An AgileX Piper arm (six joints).
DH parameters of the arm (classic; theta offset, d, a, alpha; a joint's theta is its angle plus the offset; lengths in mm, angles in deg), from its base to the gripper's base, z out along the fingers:
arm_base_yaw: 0 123 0 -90
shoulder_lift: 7.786 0 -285 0
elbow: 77.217 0 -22 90
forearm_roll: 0 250.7 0 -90
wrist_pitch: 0 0 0 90
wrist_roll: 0 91 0 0
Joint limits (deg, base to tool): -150..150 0..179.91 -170..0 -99.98..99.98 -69.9..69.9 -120..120
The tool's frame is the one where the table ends.
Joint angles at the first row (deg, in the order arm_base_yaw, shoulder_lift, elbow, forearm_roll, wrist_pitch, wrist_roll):
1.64 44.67 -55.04 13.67 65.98 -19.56
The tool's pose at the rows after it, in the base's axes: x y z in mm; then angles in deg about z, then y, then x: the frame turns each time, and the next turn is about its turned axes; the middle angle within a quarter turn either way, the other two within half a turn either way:
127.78 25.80 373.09 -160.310 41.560 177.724
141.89 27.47 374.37 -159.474 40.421 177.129
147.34 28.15 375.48 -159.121 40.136 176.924
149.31 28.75 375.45 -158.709 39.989 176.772
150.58 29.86 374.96 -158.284 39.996 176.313
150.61 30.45 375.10 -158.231 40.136 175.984
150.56 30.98 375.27 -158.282 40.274 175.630
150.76 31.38 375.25 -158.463 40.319 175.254
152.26 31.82 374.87 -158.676 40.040 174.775
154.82 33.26 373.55 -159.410 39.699 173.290
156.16 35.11 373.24 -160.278 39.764 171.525
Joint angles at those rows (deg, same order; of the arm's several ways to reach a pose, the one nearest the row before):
1.64 46.96 -56.78 15.43 66.04 -20.22
1.65 50.29 -58.49 16.34 65.98 -21.57
1.65 51.57 -59.31 16.72 65.97 -22.10
1.64 52.05 -59.53 17.11 66.03 -22.64
1.64 52.36 -59.53 17.88 66.03 -23.36
1.64 52.38 -59.53 18.31 66.04 -23.59
1.65 52.38 -59.53 18.69 66.03 -23.72
1.64 52.44 -59.53 18.98 66.04 -23.72
1.65 52.83 -59.66 19.24 66.16 -23.72
1.65 53.46 -59.65 20.23 66.23 -23.72
1.64 53.81 -59.65 21.57 66.24 -23.72

